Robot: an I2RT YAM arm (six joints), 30 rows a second.
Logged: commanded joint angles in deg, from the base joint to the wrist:
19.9, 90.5, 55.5, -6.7, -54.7, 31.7
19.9, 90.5, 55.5, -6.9, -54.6, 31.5
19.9, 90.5, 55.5, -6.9, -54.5, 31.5
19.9, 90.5, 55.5, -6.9, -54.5, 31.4
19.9, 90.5, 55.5, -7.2, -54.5, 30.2
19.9, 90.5, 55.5, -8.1, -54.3, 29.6
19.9, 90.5, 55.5, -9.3, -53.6, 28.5
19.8, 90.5, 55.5, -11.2, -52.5, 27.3
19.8, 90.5, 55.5, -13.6, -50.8, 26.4
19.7, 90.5, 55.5, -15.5, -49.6, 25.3
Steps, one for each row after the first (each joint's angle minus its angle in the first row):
0.0, 0.0, 0.0, -0.2, 0.1, -0.2
0.0, 0.0, 0.0, -0.2, 0.2, -0.2
0.0, 0.0, 0.0, -0.2, 0.2, -0.3
0.0, 0.0, 0.0, -0.5, 0.2, -1.5
0.0, 0.0, 0.0, -1.4, 0.4, -2.1
0.0, 0.0, 0.0, -2.6, 1.1, -3.2
-0.1, 0.0, 0.0, -4.5, 2.2, -4.4
-0.1, 0.0, 0.0, -6.9, 3.9, -5.3
-0.2, 0.0, 0.0, -8.8, 5.1, -6.4

